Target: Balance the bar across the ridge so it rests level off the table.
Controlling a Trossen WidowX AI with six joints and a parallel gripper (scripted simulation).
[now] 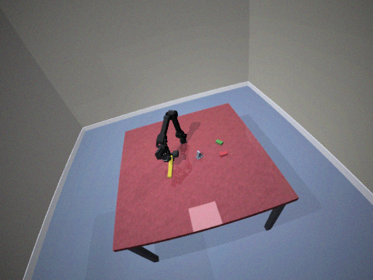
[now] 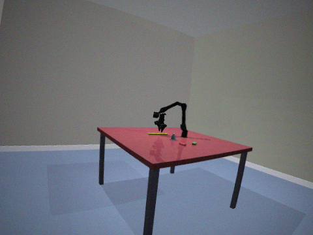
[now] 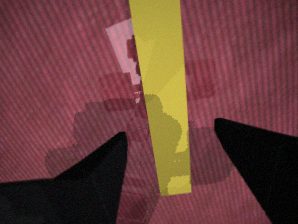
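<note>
Right now the yellow bar is 3 cm ahead of my gripper tip, 1 cm to the right of it and 3 cm below it. Also, from my gripper tip: red block: 6 cm ahead, 46 cm to the left, 3 cm below; green block: 9 cm behind, 48 cm to the left, 3 cm below.
</note>
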